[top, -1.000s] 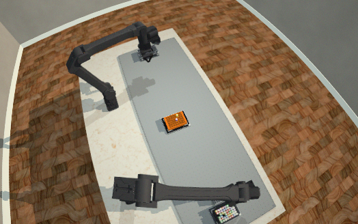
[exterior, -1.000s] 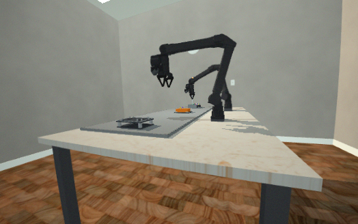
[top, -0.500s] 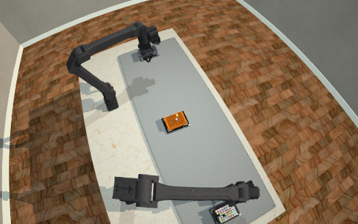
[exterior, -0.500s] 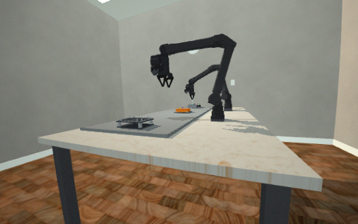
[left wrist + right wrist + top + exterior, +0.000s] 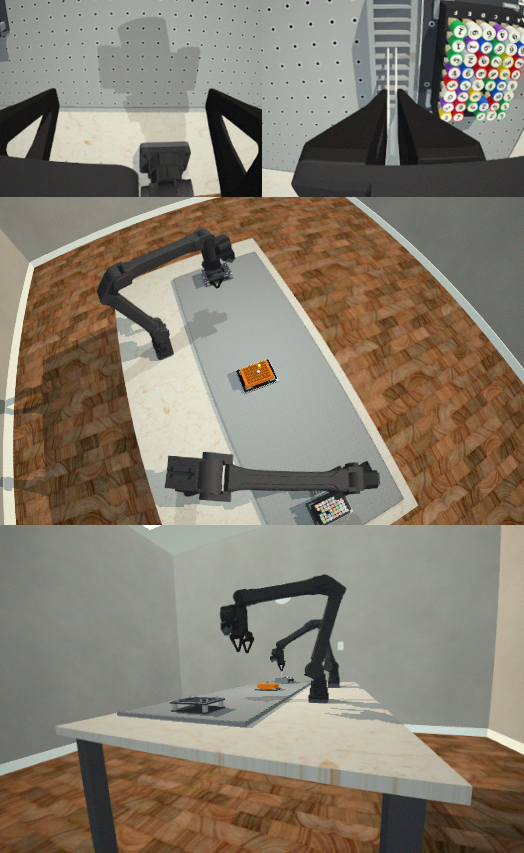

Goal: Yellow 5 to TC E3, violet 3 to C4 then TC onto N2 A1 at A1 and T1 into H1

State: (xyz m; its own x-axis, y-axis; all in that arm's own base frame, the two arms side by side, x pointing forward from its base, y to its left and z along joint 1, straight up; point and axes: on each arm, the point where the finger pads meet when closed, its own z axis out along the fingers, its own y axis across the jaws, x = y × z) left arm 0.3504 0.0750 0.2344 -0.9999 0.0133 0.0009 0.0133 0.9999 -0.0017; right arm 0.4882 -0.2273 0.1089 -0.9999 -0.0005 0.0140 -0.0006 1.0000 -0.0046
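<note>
Now: the slotted grey holder 11 cm below my right hand.
</note>
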